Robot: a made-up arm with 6 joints. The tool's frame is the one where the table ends. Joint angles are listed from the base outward.
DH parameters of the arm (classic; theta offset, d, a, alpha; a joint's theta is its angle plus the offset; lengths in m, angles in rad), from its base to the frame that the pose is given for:
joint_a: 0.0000 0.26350 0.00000 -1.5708
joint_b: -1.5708 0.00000 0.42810 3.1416
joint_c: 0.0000 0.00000 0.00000 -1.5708
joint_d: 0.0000 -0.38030 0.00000 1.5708
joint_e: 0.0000 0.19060 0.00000 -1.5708
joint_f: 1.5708 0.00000 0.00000 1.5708
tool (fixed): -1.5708 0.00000 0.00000 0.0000
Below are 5 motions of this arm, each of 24 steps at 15 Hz.
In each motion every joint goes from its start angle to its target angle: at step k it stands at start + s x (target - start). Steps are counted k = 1, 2, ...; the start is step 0. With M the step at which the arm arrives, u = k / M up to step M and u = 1 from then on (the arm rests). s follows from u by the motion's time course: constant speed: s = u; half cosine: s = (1 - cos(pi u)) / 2; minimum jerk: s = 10 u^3 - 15 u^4 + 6 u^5.
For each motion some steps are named. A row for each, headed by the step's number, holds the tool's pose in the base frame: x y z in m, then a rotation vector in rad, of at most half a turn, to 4 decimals.
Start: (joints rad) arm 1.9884 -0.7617 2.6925 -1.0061 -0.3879 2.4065
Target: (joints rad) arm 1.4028 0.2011 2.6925 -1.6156 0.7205 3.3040
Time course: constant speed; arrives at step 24
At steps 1, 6, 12, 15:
1: 0.3560 -0.6027 0.6401 1.3958 -1.1653 -1.1559
6: 0.2357 -0.5624 0.7817 1.3761 -1.1315 -1.0644
12: 0.1062 -0.4527 0.9204 1.2561 -1.0664 -0.9003
15: 0.0543 -0.3770 0.9742 1.1505 -1.0226 -0.8108

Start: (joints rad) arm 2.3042 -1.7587 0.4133 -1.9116 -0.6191 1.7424
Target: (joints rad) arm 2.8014 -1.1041 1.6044 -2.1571 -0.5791 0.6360
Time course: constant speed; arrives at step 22
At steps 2, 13, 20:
2: 0.3120 -0.4127 0.6193 -2.1548 1.5540 -1.2771
13: 0.4841 -0.3966 0.7129 -1.8415 0.8646 -0.9987
20: 0.5691 -0.3408 0.7520 -1.5331 0.6030 -0.7752

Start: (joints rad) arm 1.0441 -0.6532 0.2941 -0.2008 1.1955 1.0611
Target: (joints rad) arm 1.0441 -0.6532 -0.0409 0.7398 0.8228 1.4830
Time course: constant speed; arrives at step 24
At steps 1, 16, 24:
1: 0.1580 -0.1025 0.8908 0.4819 -1.6793 -0.3749
16: 0.1362 -0.1110 0.9144 -0.4876 -1.8724 -0.4359
24: 0.1102 -0.0905 0.9272 -1.0046 -1.9525 -0.4923

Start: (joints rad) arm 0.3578 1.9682 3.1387 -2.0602 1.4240 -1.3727
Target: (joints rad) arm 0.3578 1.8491 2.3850 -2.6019 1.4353 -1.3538
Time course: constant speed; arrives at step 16
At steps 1, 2, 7, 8, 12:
1: 0.6292 0.3369 0.3745 -2.0247 0.7615 -0.3081
2: 0.6355 0.3452 0.3665 -2.0471 0.7571 -0.2474
7: 0.6604 0.3820 0.3254 -2.1264 0.7414 0.0686
8: 0.6640 0.3885 0.3173 -2.1354 0.7396 0.1337
12: 0.6751 0.4113 0.2856 -2.1477 0.7370 0.3978

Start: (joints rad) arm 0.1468 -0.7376 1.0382 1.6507 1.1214 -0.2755
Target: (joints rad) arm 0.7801 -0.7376 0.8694 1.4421 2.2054 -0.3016
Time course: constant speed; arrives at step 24
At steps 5, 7, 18, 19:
5: -0.5210 -0.1419 0.9230 -1.7264 -2.3251 -0.0743
7: -0.5072 -0.1707 0.9265 -1.7058 -2.4178 0.0364
18: -0.4037 -0.3073 0.9446 1.2975 2.5480 -0.5051
19: -0.3923 -0.3175 0.9461 1.2409 2.5221 -0.5277

